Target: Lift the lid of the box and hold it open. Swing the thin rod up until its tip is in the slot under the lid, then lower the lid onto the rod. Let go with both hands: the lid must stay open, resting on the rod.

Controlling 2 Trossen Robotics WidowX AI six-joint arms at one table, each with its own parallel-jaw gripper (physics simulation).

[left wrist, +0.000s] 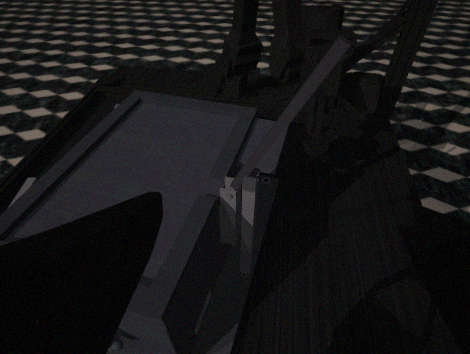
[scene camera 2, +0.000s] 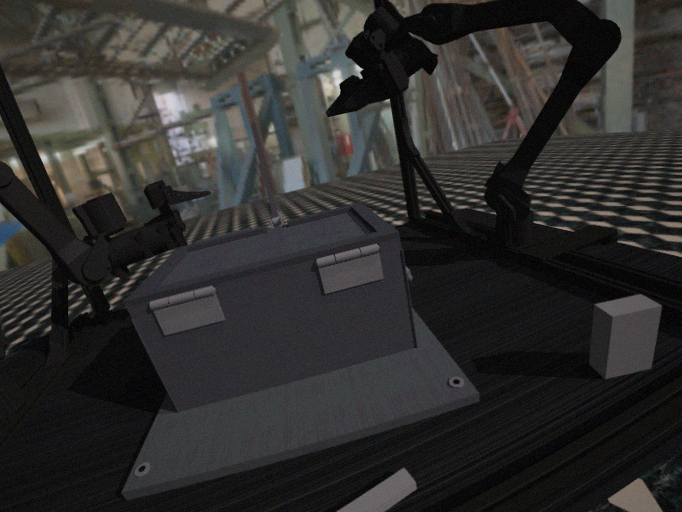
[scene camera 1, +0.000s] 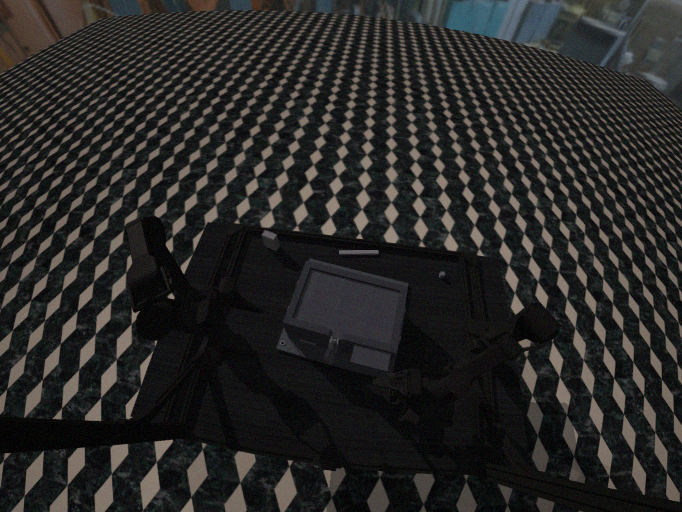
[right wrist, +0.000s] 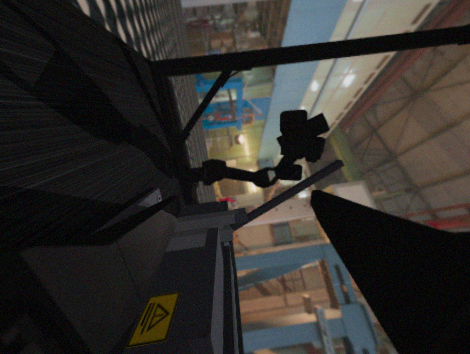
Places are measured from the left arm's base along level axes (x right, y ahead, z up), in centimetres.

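Pixels of known places: left gripper, between the fingertips: [left wrist: 280, 210] [scene camera 2: 335, 111] [scene camera 1: 259, 331] [right wrist: 291, 159]; right gripper, between the fingertips: [left wrist: 326, 130] [scene camera 2: 220, 215] [scene camera 1: 368, 385] [right wrist: 244, 199]; left arm's base, origin of its link: [scene camera 2: 515, 242] [right wrist: 188, 175]; right arm's base, origin of its link: [left wrist: 236, 92] [scene camera 1: 478, 348].
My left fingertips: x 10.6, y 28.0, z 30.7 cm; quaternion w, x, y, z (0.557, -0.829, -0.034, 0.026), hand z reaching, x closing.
For each thing: its top centre in the pictures, then the offset to it from my left fingertips. "spot": a spot on its surface instead.
- bracket, a spot on its surface: [left wrist: 240, 195] spot: dy +16.0, dx -3.3, dz -17.1 cm
- base board, a spot on its surface: [scene camera 2: 308, 418] spot: dy +19.6, dx -31.9, dz -31.4 cm
- pale block, centre of its top: [scene camera 2: 627, 304] [scene camera 1: 269, 234] dy -12.7, dx -41.5, dz -25.0 cm
- pale bar, centre of its top: [scene camera 1: 358, 251] dy +20.3, dx -43.3, dz -31.6 cm
- small pale object, centre of its top: [scene camera 1: 443, 273] dy +52.2, dx -37.5, dz -30.1 cm
The grey box [scene camera 1: 366, 346] [scene camera 2: 275, 330] stands on a base board, its lid [scene camera 1: 349, 303] [scene camera 2: 275, 245] [left wrist: 150, 140] lying shut. The thin rod [left wrist: 315, 82] [right wrist: 295, 192] slants upward from a bracket [scene camera 1: 333, 342] [left wrist: 240, 195] at the box's front. Its far end is free. My left gripper [scene camera 2: 340, 85] [left wrist: 280, 210] is open and empty, high above the box on its left-arm side. My right gripper [scene camera 1: 388, 396] [scene camera 2: 190, 220] [right wrist: 244, 199] is open and empty, low beside the box's front right corner in scene camera 1. The slot under the lid is hidden.
The base board [scene camera 2: 308, 418] sticks out behind the box. A pale block [scene camera 1: 270, 240] [scene camera 2: 625, 336] and a pale bar [scene camera 1: 358, 252] [scene camera 2: 382, 493] lie behind it. A small pale object [scene camera 1: 442, 275] lies farther right in scene camera 1. Dark frame posts stand around the table.
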